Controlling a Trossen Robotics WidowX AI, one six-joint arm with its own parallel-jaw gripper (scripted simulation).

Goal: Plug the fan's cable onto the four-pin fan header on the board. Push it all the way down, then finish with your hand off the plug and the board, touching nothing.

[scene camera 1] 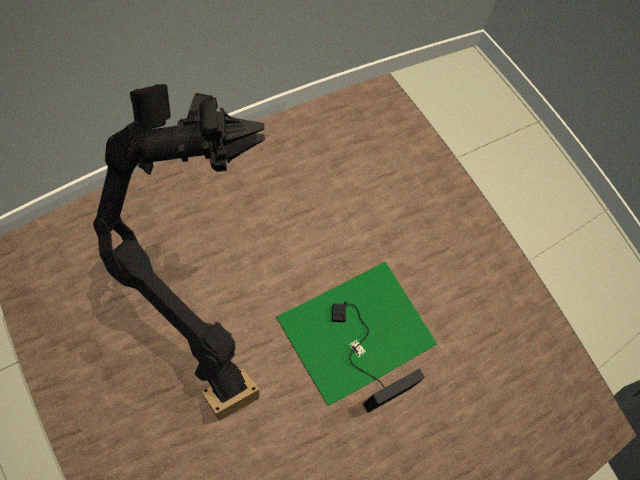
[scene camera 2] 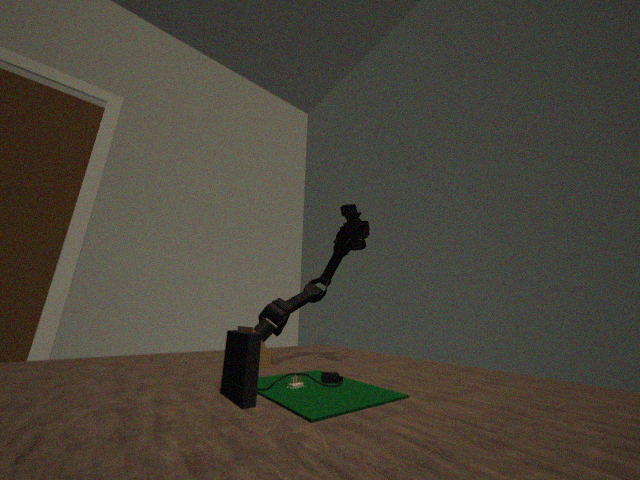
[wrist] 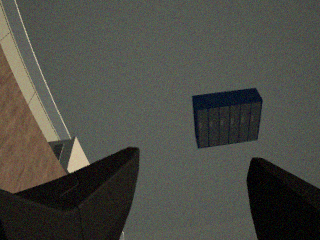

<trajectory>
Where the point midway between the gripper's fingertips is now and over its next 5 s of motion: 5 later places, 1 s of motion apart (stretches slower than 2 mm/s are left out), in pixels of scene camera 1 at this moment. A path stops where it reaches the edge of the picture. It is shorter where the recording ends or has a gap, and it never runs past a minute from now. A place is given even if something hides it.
The gripper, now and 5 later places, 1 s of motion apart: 264, 131; 351, 286; 341, 307; 341, 308; 344, 298; 345, 301
</trajectory>
